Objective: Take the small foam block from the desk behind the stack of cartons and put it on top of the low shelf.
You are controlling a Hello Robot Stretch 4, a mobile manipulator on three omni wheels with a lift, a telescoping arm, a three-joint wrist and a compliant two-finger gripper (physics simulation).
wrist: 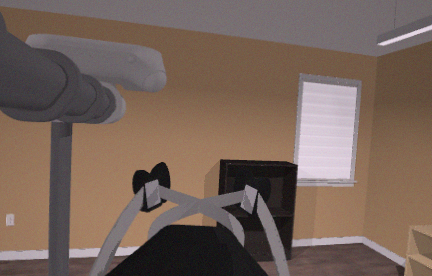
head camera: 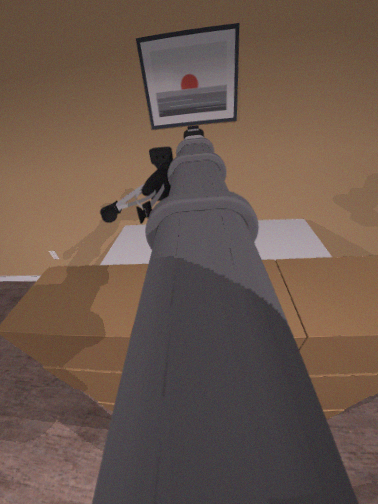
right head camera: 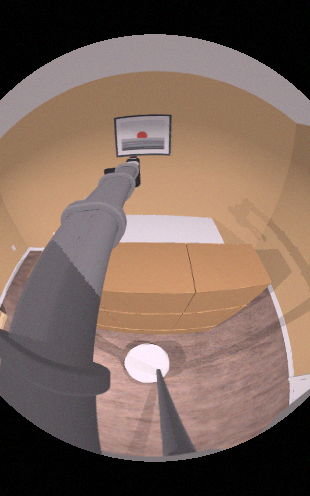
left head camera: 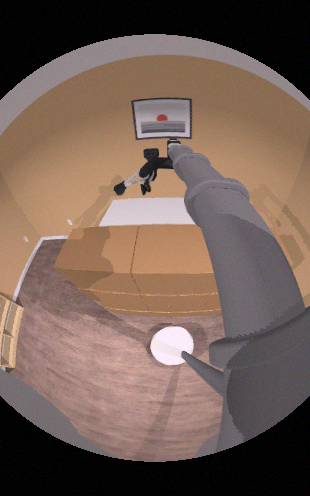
Labels:
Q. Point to a white desk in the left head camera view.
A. At 146,210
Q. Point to a window with blinds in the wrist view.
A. At 327,118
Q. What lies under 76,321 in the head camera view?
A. A stack of brown cartons.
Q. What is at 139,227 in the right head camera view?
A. A white desk.

